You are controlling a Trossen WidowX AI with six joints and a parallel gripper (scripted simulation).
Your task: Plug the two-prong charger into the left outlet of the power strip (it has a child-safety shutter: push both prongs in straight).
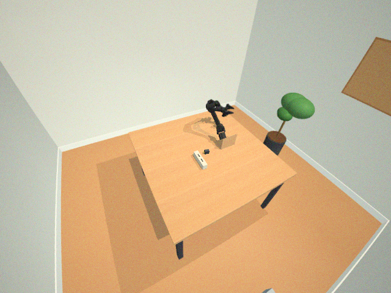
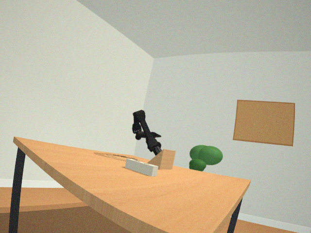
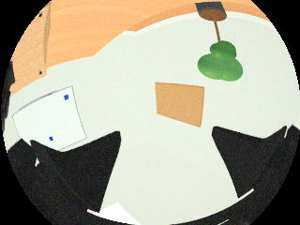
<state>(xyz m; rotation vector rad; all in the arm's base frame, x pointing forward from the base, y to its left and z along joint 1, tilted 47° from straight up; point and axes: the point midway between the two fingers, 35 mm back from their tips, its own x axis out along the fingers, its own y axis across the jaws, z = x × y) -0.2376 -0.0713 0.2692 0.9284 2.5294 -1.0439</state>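
The two-prong charger is 48 cm ahead of my gripper tip, 26 cm to the left of it and 23 cm below it.
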